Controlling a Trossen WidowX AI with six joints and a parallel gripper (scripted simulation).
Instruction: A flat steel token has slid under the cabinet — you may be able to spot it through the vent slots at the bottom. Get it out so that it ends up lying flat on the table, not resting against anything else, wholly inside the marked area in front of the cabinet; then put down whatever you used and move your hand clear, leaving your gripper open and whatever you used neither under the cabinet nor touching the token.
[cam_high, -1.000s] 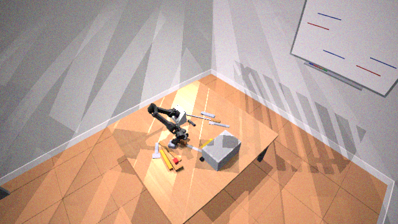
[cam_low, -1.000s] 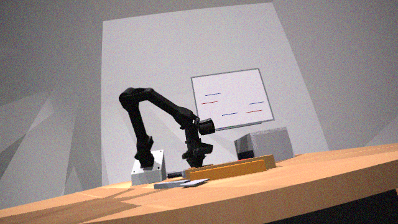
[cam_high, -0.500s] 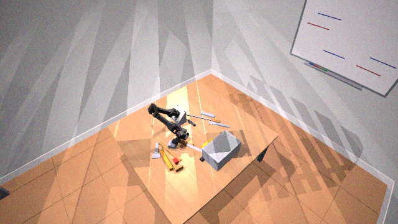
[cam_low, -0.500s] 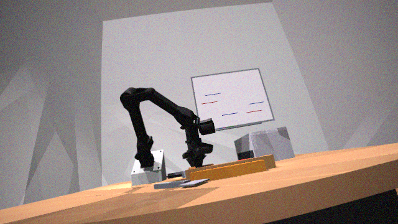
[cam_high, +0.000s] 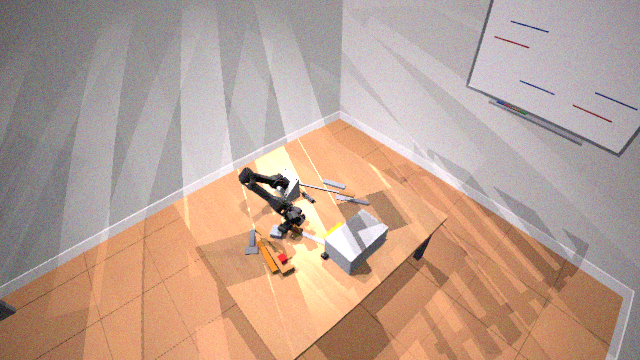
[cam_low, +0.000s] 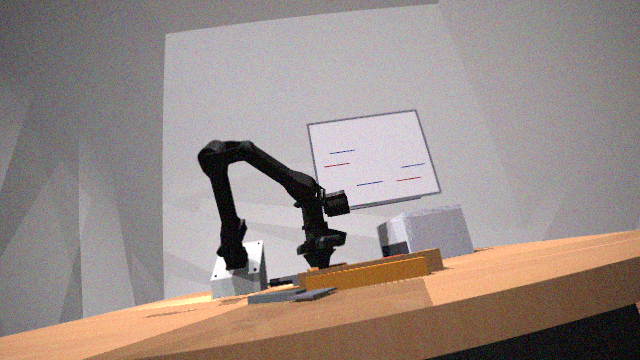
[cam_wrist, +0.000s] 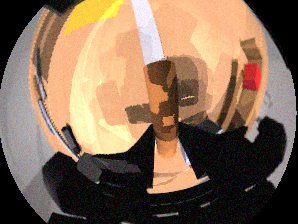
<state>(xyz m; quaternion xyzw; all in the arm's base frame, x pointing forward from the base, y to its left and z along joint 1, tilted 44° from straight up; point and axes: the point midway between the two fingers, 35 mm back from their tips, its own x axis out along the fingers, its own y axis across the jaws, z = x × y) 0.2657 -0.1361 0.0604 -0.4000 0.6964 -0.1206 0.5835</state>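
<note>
Now: the grey block 8 cm to the right of my gripper tip, 2 cm behind it and 1 cm above it. From my gripper tip the other things lie so: orange bar 22 cm to the right, 8 cm ahead; thin wooden stick 14 cm to the right, 2 cm ahead; red block 16 cm to the right, 15 cm ahead, 1 cm above.
</note>
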